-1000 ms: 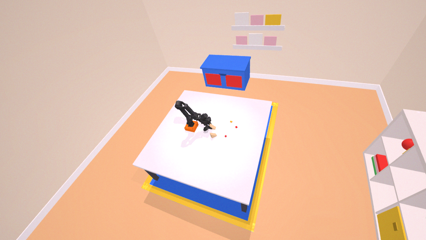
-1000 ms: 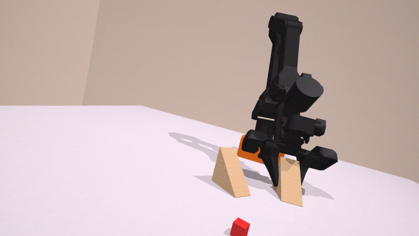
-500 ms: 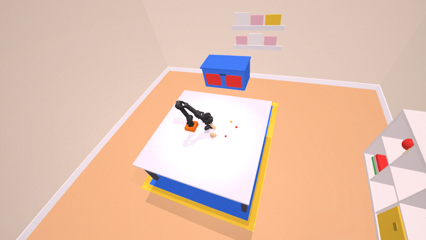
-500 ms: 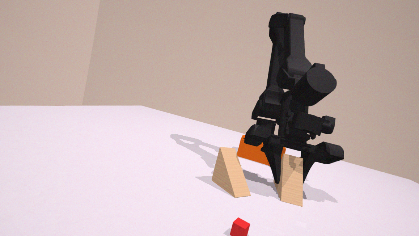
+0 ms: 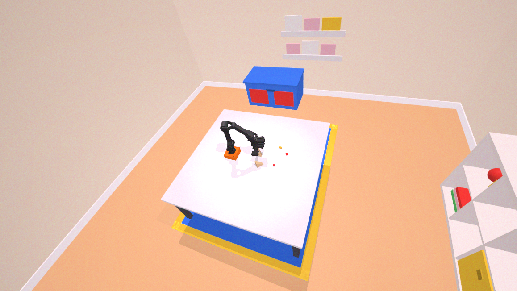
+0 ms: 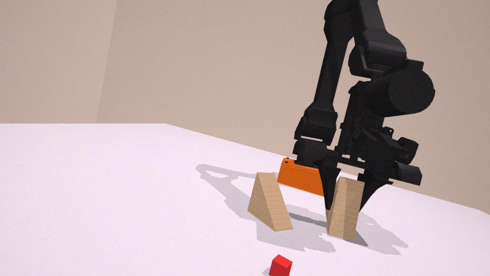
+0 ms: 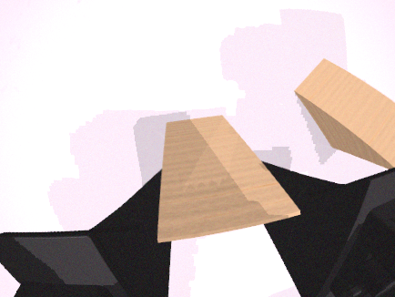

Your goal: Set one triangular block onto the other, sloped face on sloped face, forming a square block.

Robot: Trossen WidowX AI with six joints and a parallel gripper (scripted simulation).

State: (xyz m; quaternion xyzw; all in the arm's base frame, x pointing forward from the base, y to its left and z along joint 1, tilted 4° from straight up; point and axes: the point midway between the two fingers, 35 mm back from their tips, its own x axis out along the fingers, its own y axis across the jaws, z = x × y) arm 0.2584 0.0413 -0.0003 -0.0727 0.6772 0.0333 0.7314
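My gripper tip is 180 mm short of the red cube, 90 mm to the left of it and 20 mm above it.
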